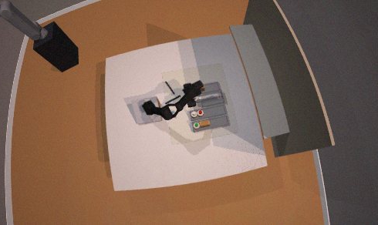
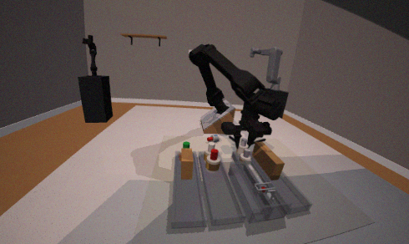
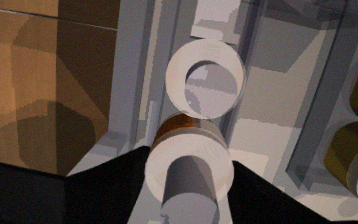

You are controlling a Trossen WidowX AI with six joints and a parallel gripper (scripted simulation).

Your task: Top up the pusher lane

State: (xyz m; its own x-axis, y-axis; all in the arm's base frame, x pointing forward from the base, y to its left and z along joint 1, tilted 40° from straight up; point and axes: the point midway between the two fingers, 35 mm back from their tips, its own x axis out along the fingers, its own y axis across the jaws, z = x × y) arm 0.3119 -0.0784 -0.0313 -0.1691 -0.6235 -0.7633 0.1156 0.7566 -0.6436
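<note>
Now: the sprung lane 150 mm ahead of my gripper tip, 40 mm to the right of it and 40 mm below it. The rest, counted from my gripper tip: pale pusher plate: 150 mm ahead, 50 mm to the right, 10 mm below.
</note>
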